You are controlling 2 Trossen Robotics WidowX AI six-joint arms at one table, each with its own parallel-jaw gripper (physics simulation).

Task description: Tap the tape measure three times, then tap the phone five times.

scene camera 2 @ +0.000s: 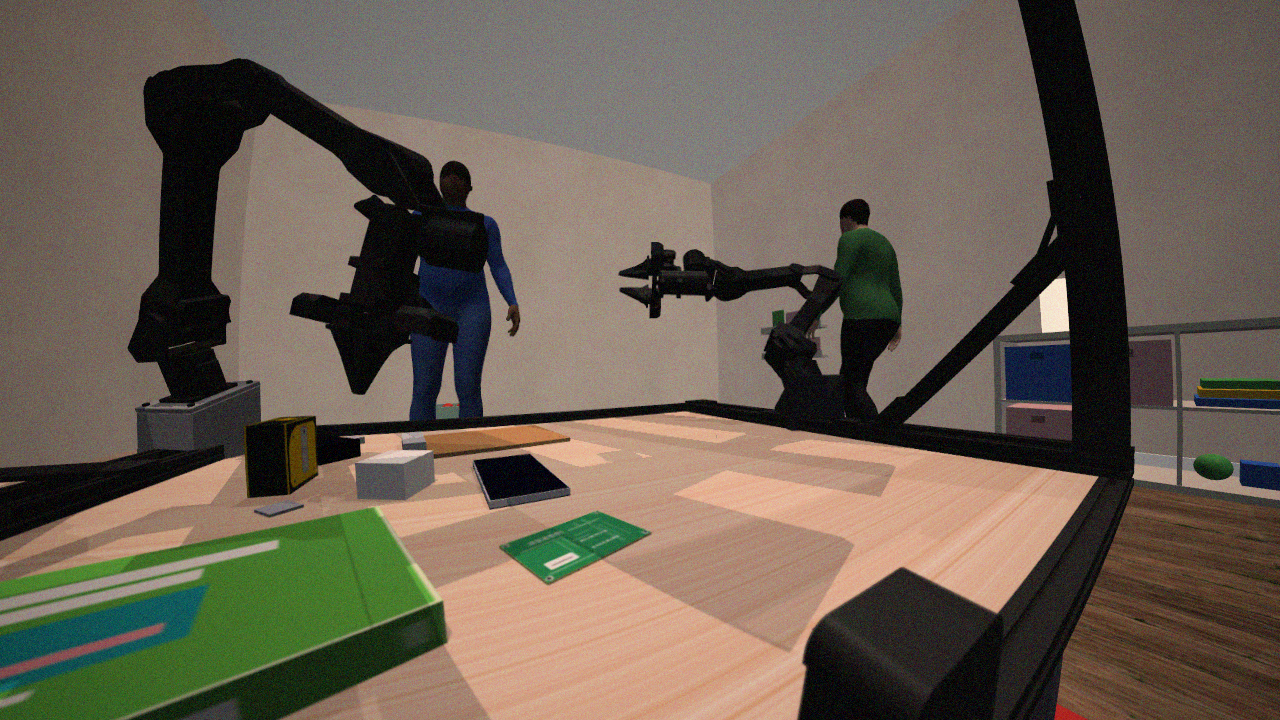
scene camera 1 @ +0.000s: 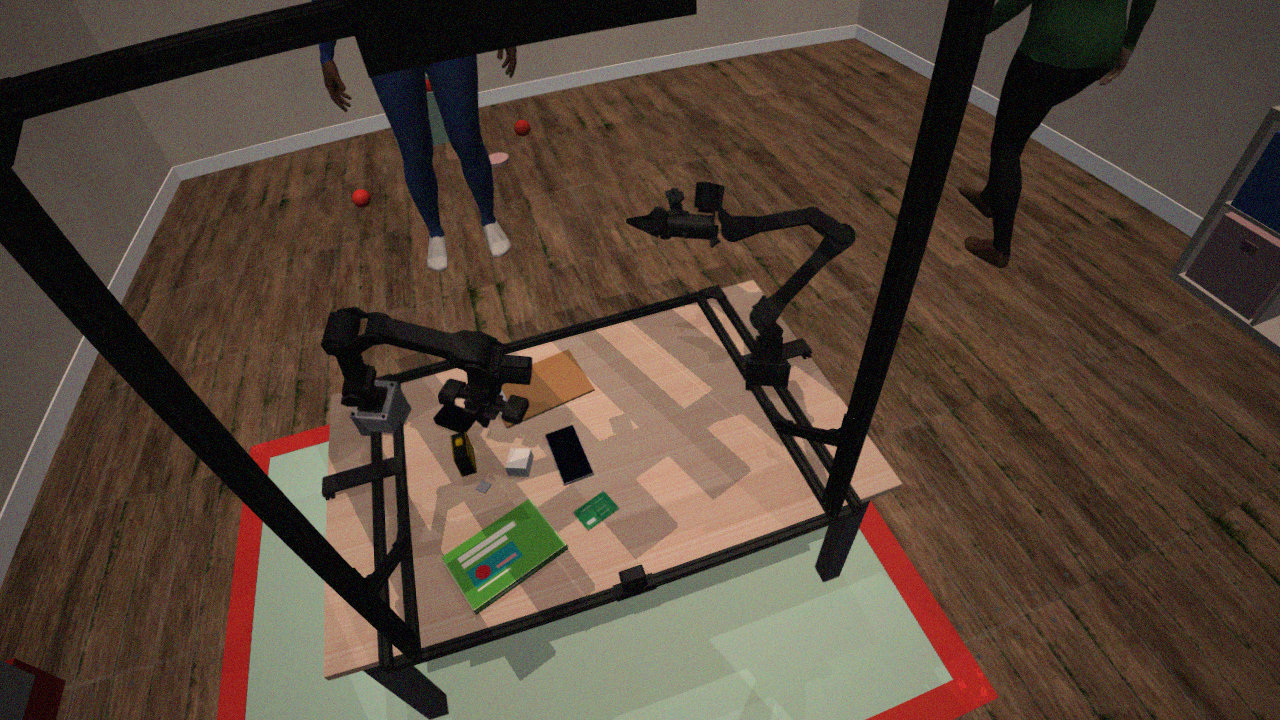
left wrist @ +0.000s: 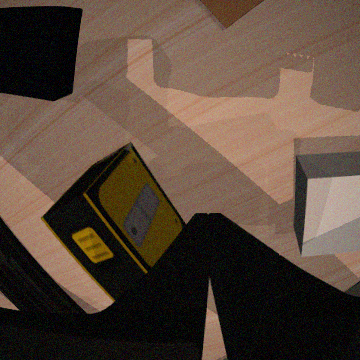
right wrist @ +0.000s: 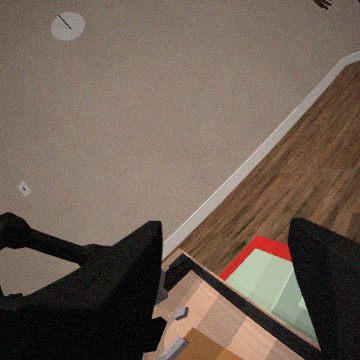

Scene:
left gripper: shut, holds nothing
a black phone (scene camera 2: 507, 481): on the table
a grey-white block (scene camera 2: 396, 474): on the table
a brown board (scene camera 2: 471, 442): on the table

